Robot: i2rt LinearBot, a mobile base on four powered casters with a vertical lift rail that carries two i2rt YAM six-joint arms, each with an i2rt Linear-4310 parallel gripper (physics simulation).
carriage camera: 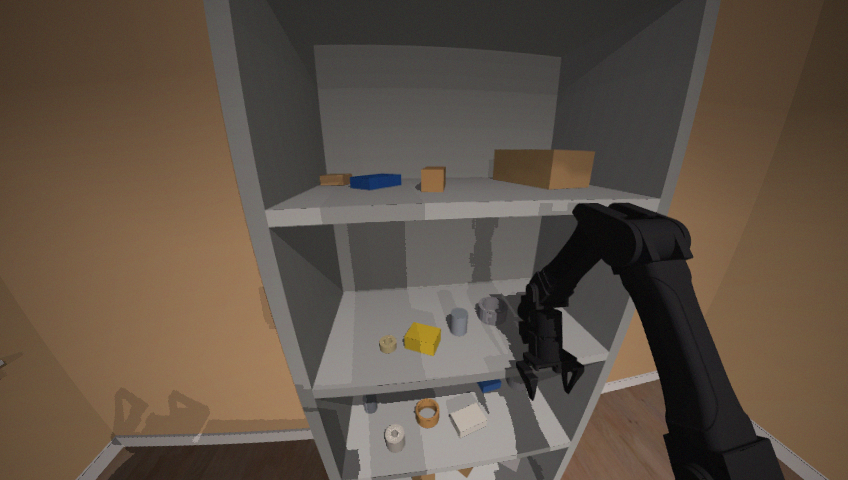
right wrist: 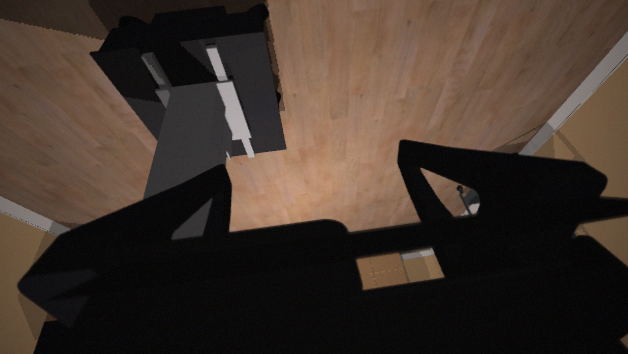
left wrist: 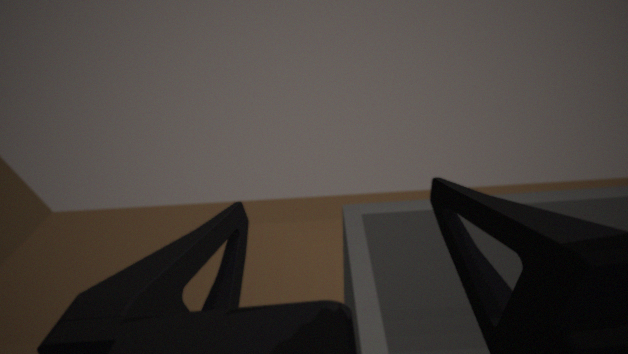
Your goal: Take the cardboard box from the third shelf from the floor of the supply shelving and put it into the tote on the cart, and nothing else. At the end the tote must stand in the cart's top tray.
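Places are measured from the left arm's base along level axes (x ahead, y left, z up), in millimetres.
Where they show: left gripper, between the fingertips: (left wrist: 335, 200); right gripper, between the fingertips: (carriage camera: 549, 396) (right wrist: 313, 162).
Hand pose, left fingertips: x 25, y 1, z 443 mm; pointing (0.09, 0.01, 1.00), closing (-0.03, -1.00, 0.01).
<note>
Things, the pixels of their top centre, and the offset from my left fingertips. Level surfaces: height alone.
- shelf, height of its surface: 574 mm down
- yellow block, centre of its top: (carriage camera: 423, 332) 349 mm right, 489 mm ahead, 529 mm down
- tan ring, centre of its top: (carriage camera: 387, 340) 244 mm right, 486 mm ahead, 549 mm down
- grey cylinder, centre of its top: (carriage camera: 459, 312) 469 mm right, 537 mm ahead, 504 mm down
- grey ring, centre of its top: (carriage camera: 493, 304) 603 mm right, 596 mm ahead, 526 mm down
- large brown box, centre of its top: (carriage camera: 540, 150) 730 mm right, 650 mm ahead, 17 mm down
- small orange box, centre of its top: (carriage camera: 434, 167) 389 mm right, 553 mm ahead, 65 mm down
- blue box, centre of its top: (carriage camera: 376, 175) 233 mm right, 619 mm ahead, 87 mm down
- orange ring, centre of its top: (carriage camera: 427, 409) 368 mm right, 551 mm ahead, 982 mm down
- white box, centre of its top: (carriage camera: 468, 416) 527 mm right, 508 mm ahead, 992 mm down
The supply shelving (carriage camera: 241, 118) fills the middle of the carriage view; its frame also shows at the right of the left wrist view (left wrist: 367, 280). The shelf (carriage camera: 357, 356) with the yellow block seems to be the third from the floor, though the floor end is cut off. My right arm hides that shelf's right part, and no cardboard box shows on its visible part. My right gripper (carriage camera: 551, 393) (right wrist: 313, 162) is open and empty, pointing down in front of the shelving, fingertips a little below that shelf's edge. My left gripper (left wrist: 335, 200) is open and empty, facing ceiling and wall. The tote does not show.
The yellow block (carriage camera: 422, 339), tan ring (carriage camera: 387, 344), grey cylinder (carriage camera: 458, 321) and grey ring (carriage camera: 492, 311) share that shelf. Above stand a large brown box (carriage camera: 571, 169), small orange box (carriage camera: 433, 179) and blue box (carriage camera: 375, 181). An orange ring (carriage camera: 427, 423) and white box (carriage camera: 468, 419) are below.
</note>
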